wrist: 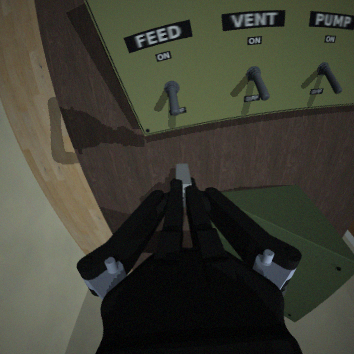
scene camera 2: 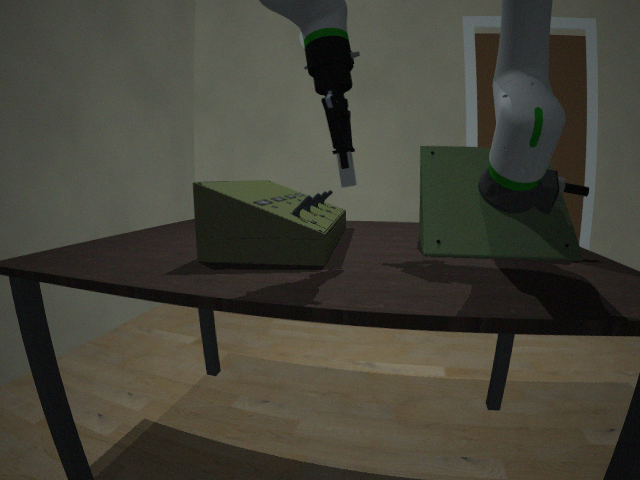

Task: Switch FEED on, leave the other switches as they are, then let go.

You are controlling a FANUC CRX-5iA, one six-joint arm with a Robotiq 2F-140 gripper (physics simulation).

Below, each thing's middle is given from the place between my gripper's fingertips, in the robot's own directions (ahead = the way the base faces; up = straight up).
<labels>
I see my gripper 21 cm short of the sloped green switch box [scene camera 2: 254, 222], 14 cm to the left of it and 7 cm above it.
</labels>
